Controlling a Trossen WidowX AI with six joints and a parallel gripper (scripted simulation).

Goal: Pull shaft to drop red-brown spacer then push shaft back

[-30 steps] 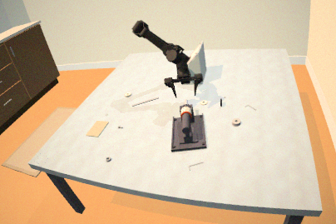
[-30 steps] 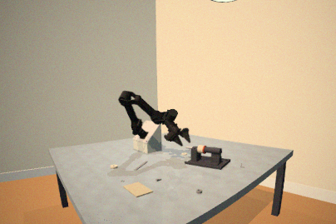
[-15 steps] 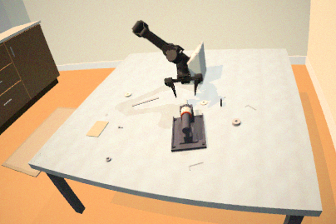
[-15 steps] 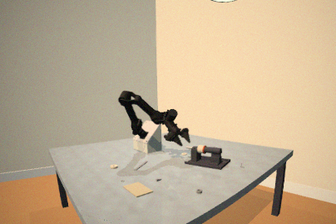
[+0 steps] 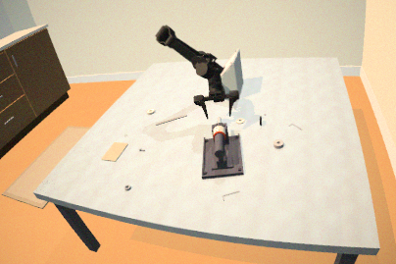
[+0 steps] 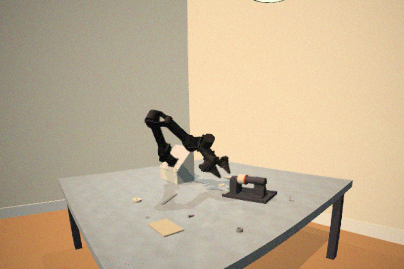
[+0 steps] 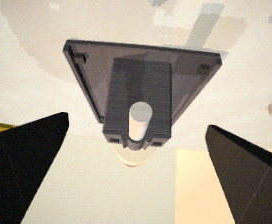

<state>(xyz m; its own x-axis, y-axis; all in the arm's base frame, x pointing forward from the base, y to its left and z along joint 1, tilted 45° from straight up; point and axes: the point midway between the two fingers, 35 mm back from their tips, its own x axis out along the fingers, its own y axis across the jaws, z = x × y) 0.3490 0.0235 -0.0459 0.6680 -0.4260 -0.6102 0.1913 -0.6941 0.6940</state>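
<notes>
Now: the pale spacer 9 cm ahead of my gripper tip, 2 cm to the left of it and 1 cm below it. The rest, counted from my gripper tip: tan card: 14 cm ahead, 46 cm to the right, 8 cm below; thin rod: 11 cm behind, 27 cm to the right, 8 cm below; white spacer: 11 cm ahead, 2 cm to the left, 1 cm below.
</notes>
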